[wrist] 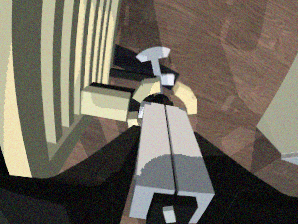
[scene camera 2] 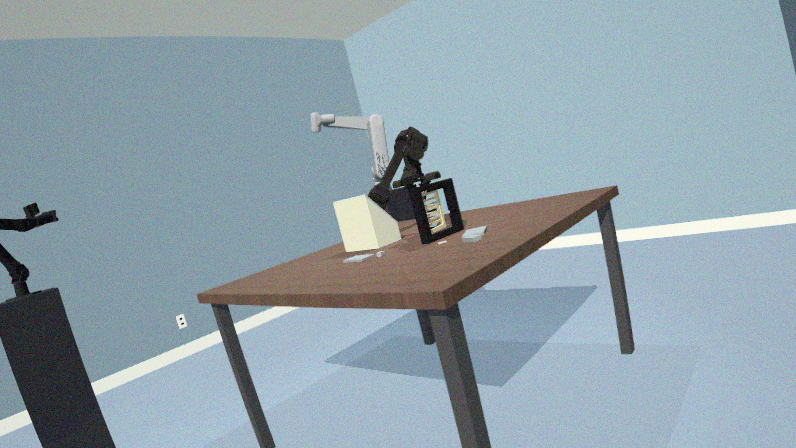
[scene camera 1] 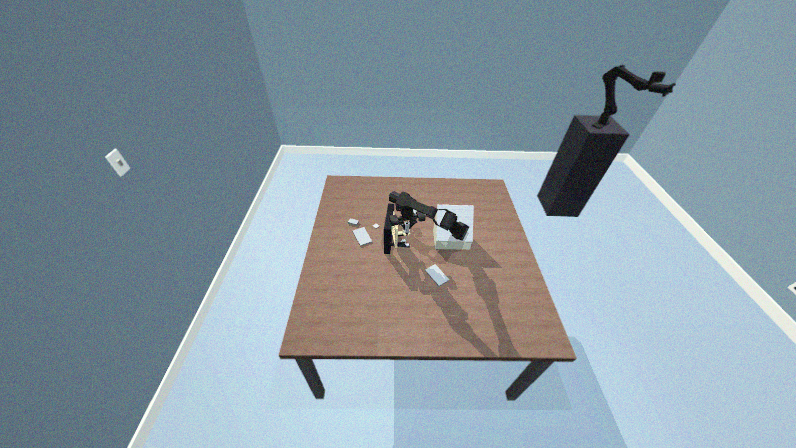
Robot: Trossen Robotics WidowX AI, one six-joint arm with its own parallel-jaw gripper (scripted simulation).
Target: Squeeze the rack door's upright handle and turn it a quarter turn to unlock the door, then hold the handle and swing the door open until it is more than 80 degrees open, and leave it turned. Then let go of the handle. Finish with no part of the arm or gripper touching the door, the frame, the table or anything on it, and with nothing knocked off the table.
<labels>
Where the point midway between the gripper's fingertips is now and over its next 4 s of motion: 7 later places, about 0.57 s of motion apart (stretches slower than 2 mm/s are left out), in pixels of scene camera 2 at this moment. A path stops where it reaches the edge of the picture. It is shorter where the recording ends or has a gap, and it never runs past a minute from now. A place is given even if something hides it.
My gripper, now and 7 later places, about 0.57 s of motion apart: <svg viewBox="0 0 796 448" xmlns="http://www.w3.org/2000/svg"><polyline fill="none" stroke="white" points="421,201 413,203 406,205 398,207 391,209 386,211 385,211 384,207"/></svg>
</labels>
